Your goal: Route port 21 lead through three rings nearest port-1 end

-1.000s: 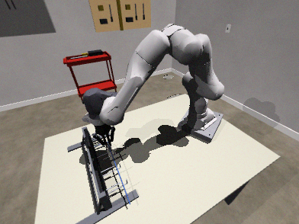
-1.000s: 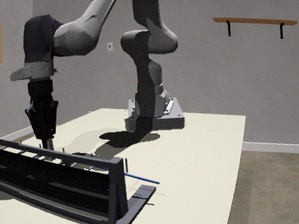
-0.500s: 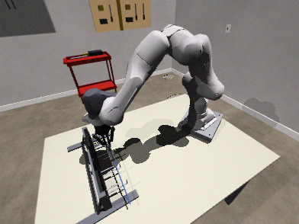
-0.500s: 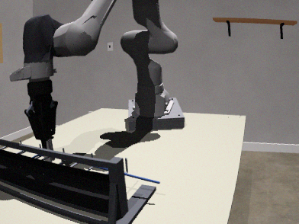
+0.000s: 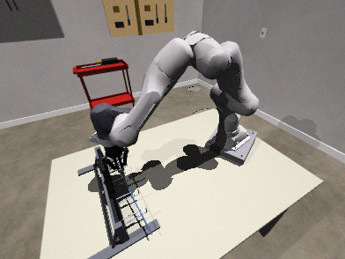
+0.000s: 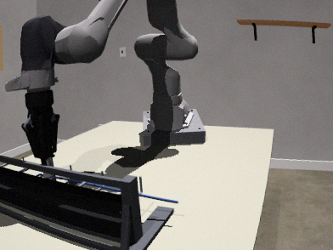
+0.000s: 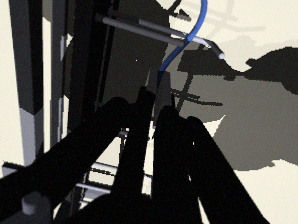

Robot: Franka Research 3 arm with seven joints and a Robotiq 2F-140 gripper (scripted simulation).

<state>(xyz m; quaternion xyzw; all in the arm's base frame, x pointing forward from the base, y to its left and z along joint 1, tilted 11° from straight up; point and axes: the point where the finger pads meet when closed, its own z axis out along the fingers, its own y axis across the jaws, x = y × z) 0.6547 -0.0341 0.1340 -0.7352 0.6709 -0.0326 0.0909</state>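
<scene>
The dark rack is 7 cm ahead of my hand, 6 cm to the left of it and 2 cm below it.
</scene>
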